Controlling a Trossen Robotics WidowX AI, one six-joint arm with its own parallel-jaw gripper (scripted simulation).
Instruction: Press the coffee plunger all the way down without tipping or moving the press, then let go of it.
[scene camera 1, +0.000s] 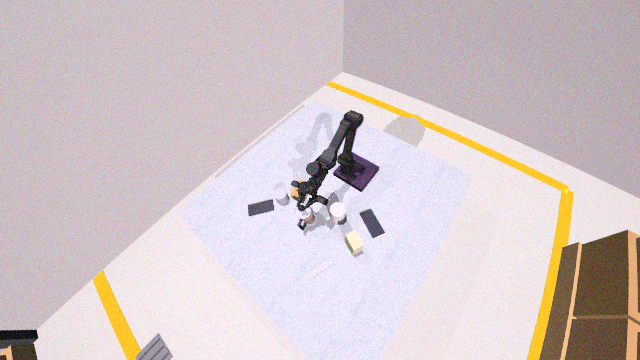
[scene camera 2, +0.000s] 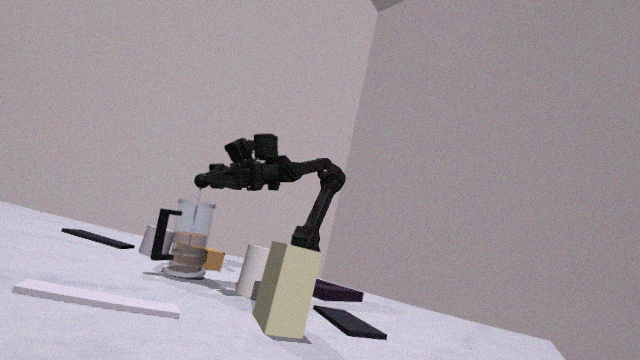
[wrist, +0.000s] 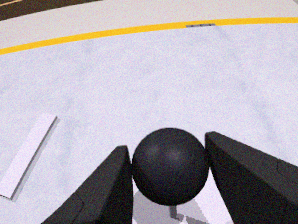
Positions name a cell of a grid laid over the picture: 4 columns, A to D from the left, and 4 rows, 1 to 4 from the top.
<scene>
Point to a cream block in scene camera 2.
B4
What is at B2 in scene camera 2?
My gripper.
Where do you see a glass coffee press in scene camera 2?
B3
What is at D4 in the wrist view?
My gripper.
</scene>
